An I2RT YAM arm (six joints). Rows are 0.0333 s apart.
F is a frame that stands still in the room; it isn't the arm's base.
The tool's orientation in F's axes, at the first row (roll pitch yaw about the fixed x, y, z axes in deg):
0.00, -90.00, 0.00
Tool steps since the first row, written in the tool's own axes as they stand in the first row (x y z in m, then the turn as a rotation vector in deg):
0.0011, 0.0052, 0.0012, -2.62, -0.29, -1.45
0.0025, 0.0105, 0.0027, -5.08, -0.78, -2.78
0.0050, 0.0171, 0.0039, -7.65, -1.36, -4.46
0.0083, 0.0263, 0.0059, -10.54, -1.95, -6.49
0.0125, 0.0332, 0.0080, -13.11, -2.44, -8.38
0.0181, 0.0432, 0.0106, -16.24, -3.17, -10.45
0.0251, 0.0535, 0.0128, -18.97, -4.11, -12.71
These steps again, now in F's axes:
-0.0012, 0.0052, 0.0011, 1.45, -0.29, -2.62
-0.0027, 0.0105, 0.0025, 2.78, -0.78, -5.08
-0.0039, 0.0171, 0.0050, 4.46, -1.36, -7.65
-0.0059, 0.0263, 0.0083, 6.49, -1.95, -10.54
-0.0080, 0.0332, 0.0125, 8.38, -2.44, -13.11
-0.0106, 0.0432, 0.0181, 10.45, -3.17, -16.24
-0.0128, 0.0535, 0.0251, 12.71, -4.11, -18.97

